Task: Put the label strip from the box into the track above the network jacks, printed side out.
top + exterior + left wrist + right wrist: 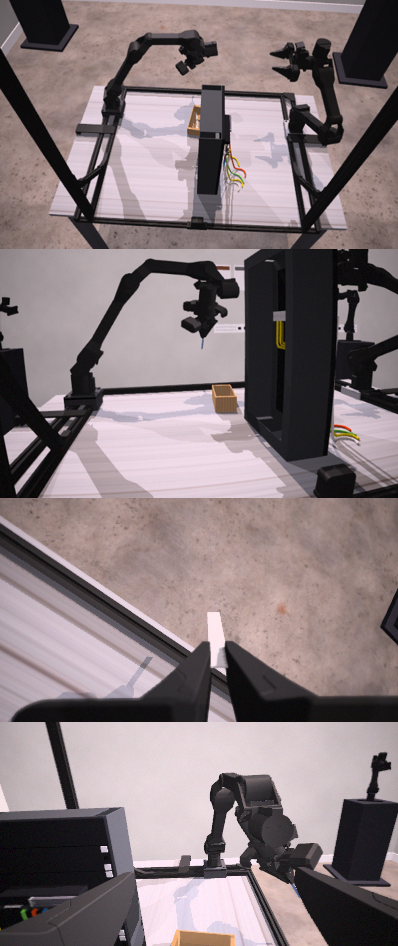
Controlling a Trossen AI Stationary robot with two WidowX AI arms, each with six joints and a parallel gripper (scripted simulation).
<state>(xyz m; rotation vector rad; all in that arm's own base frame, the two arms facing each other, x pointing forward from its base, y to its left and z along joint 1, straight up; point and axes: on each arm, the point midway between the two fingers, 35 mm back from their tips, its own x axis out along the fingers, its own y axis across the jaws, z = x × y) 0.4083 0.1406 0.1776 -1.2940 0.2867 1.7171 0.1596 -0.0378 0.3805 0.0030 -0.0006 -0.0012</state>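
The pale blue label strip lies 3 cm ahead of my left hand and 4 cm below it. Also, from my left hand: black frame rail (46 cm behind, 12 cm to the right, 18 cm above); box (20 cm behind, 4 cm to the right, 21 cm below).
Right now my right hand is 37 cm to the right of the pale blue label strip, 23 cm above it and 18 cm short of it. The rest, counted from my right hand: black frame rail (30 cm behind, 25 cm to the left, 1 cm below); box (39 cm below, 33 cm to the left, 4 cm behind).
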